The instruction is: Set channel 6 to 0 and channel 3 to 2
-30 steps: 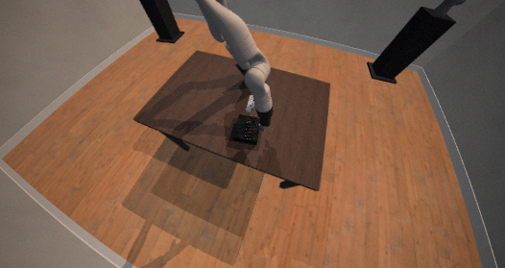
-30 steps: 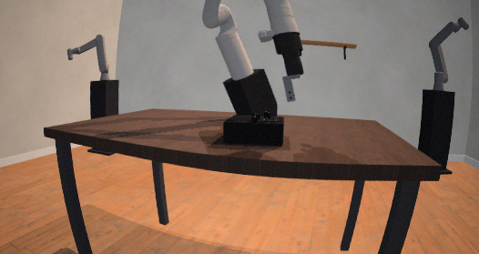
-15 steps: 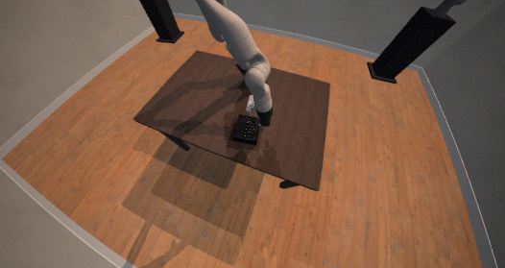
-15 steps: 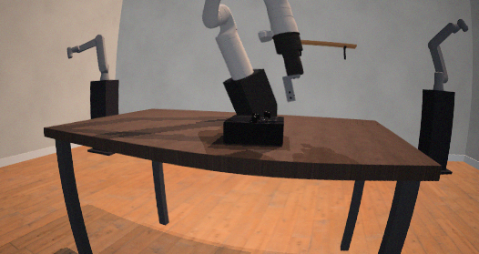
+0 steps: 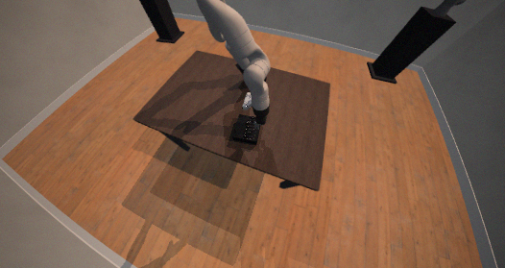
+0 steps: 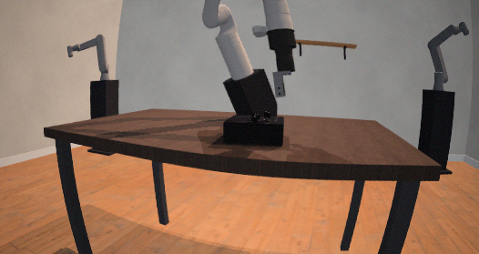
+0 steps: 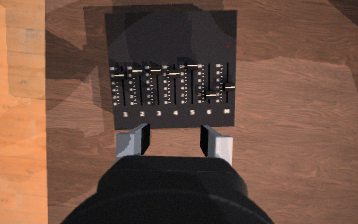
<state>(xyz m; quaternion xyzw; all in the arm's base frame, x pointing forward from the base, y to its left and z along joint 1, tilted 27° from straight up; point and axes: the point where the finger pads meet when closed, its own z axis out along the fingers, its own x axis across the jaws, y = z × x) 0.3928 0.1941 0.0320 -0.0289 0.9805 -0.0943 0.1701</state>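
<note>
My hand is 20 mm short of the channel 3 fader cap, 60 mm to the left of it and 70 mm above it. The rest, counted from my hand: channel 5 fader cap (20 mm behind, 70 mm to the right, 70 mm below); channel 4 fader cap (60 mm to the right, 70 mm below); channel 6 fader cap (40 mm behind, 30 mm to the right, 70 mm below).
</note>
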